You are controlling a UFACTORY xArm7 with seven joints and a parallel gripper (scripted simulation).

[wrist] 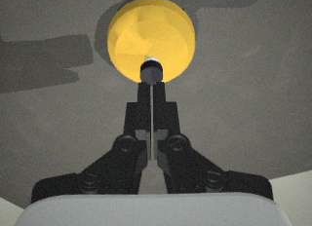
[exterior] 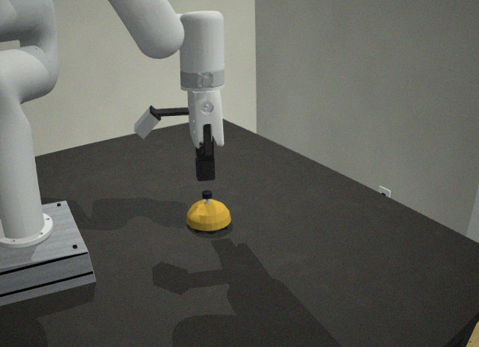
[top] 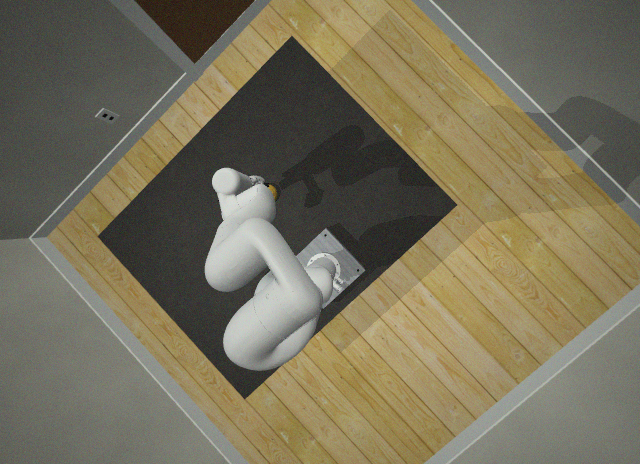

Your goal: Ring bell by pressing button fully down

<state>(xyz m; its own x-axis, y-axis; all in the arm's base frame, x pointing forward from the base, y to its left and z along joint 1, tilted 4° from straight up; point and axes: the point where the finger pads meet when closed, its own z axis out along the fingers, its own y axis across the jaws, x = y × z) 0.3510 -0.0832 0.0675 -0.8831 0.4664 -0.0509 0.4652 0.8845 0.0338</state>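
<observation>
Right now the black button is 6 cm below my hand. Also, from my hand: yellow dome bell (7 cm below).
</observation>
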